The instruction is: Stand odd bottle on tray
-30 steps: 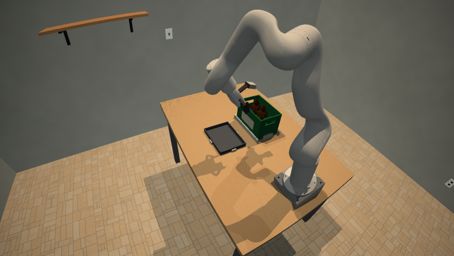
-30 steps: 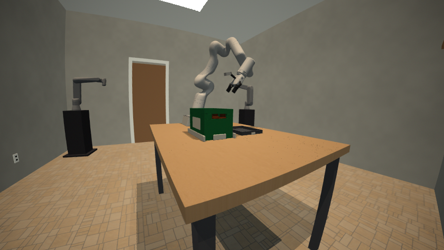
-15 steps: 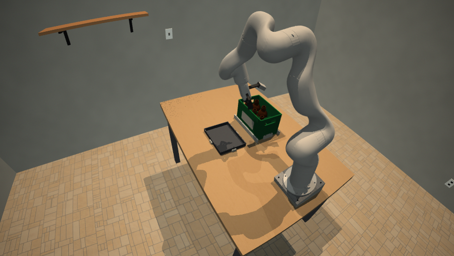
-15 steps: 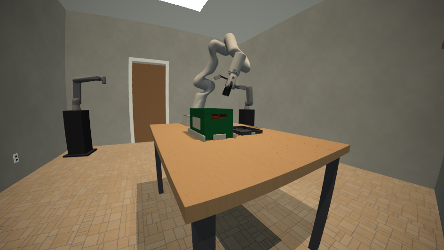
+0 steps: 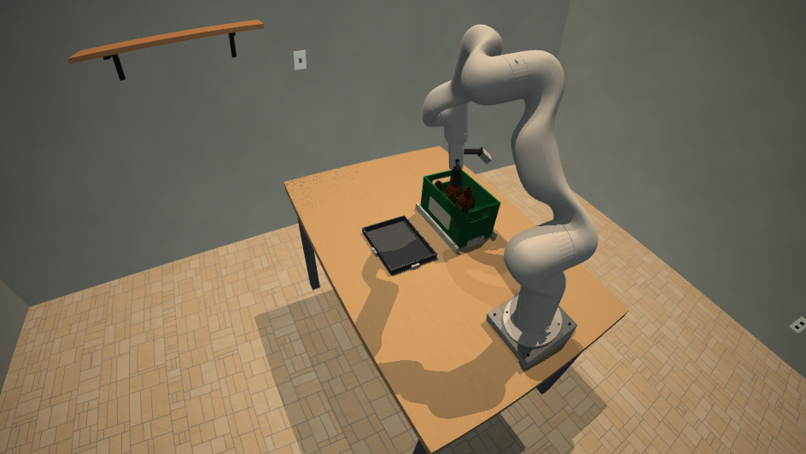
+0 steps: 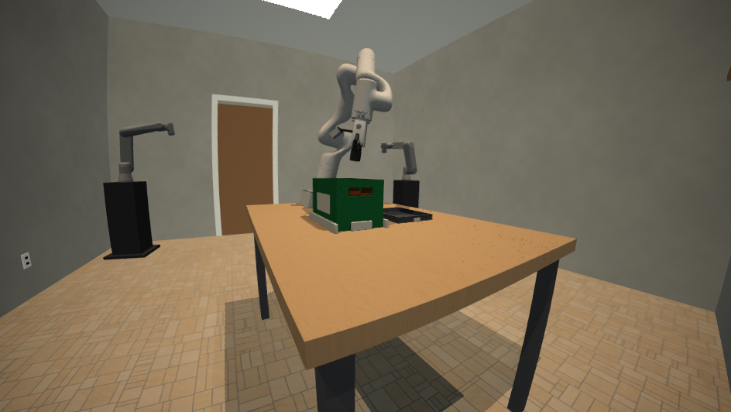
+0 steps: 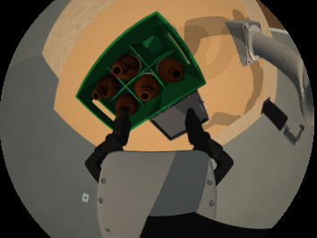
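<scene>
My hand is 170 mm above the green crate, 50 mm to the left of it and 30 mm short of it. Also, from my hand: brown bottle (170 mm below, 60 mm behind, 20 mm to the right); then black tray (240 mm below, 220 mm to the left, 20 mm behind).
</scene>
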